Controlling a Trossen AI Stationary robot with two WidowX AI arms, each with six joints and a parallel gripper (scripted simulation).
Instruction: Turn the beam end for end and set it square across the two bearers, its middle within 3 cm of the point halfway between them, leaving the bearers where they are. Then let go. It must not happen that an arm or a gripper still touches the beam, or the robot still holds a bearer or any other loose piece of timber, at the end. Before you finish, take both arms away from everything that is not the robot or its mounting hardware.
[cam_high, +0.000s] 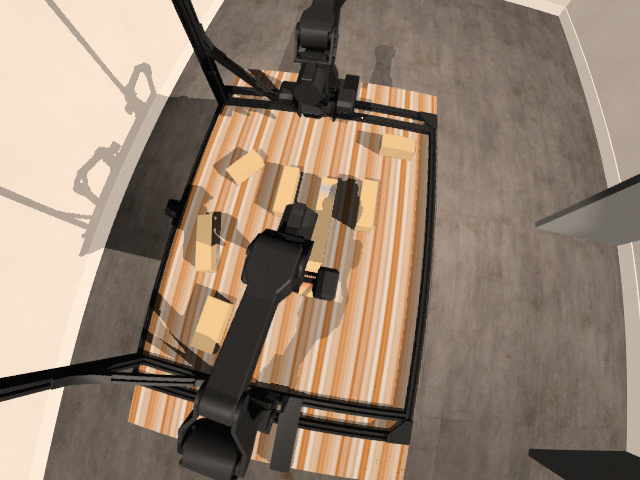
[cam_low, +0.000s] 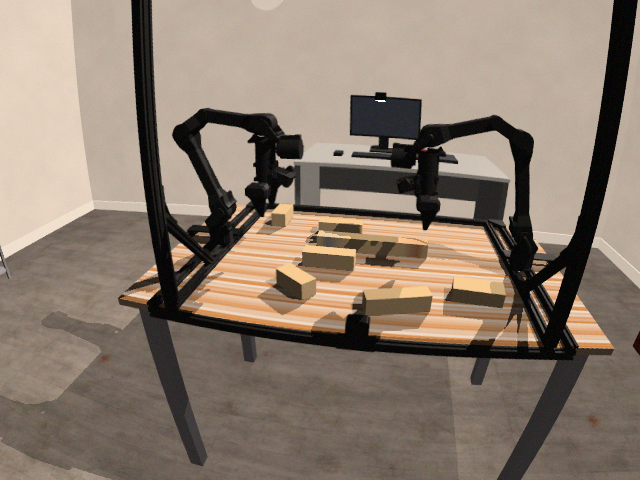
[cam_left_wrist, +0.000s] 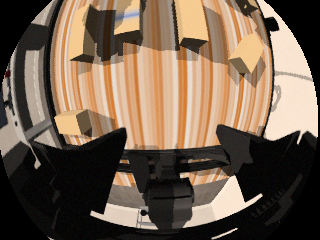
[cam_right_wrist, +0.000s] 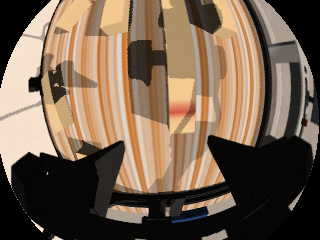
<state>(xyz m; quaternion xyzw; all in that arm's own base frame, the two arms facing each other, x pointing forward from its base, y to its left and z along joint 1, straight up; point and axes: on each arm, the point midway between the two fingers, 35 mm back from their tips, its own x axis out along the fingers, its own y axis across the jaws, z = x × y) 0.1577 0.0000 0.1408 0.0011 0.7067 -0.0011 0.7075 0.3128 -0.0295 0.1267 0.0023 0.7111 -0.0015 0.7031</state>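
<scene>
My left hand is 60 mm short of the beam, 300 mm to the left of it and 140 mm above it.
</scene>
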